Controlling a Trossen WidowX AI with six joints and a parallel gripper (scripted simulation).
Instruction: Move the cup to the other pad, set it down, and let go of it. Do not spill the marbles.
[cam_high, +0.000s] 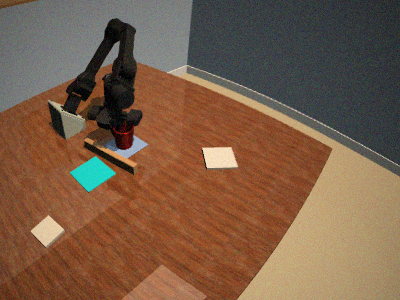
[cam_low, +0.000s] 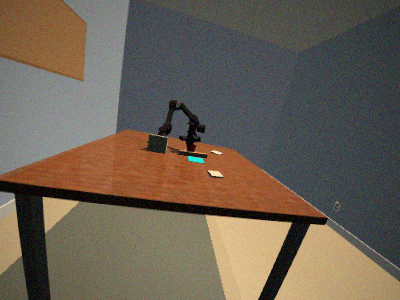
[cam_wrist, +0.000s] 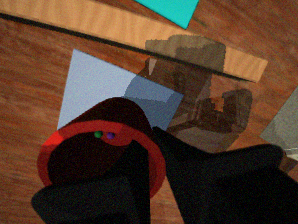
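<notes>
The light blue pad is 40 mm below my gripper tip, 20 mm to the left of it and 20 mm ahead of it. From my gripper tip the other things lie so: low wooden bar (60 mm to the right, 50 mm ahead, 30 mm below); then red cup (20 mm to the left, 20 mm ahead); then teal pad (140 mm to the right, 80 mm ahead, 40 mm below).
</notes>
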